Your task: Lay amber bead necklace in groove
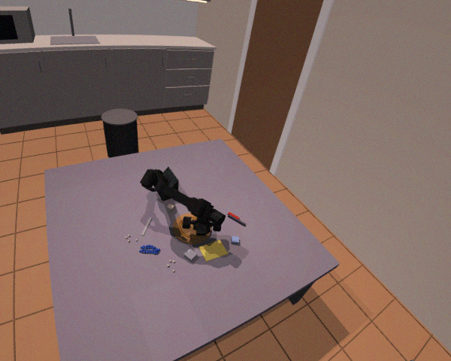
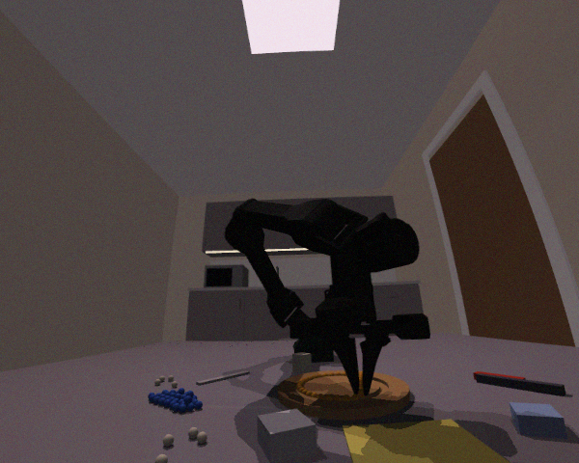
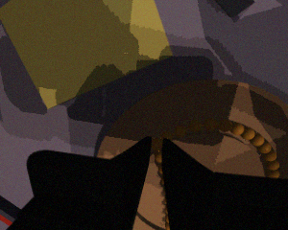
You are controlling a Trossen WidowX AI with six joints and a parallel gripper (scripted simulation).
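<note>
The round wooden bead board is 6 cm behind my gripper tip, 1 cm to the right of it and 1 cm below it. From my gripper tip the other things lie so: blue block: 14 cm to the left, 11 cm ahead, 1 cm below; grey block: 11 cm to the right, 8 cm ahead; yellow pad: 11 cm ahead, 1 cm to the left, 1 cm below.
</note>
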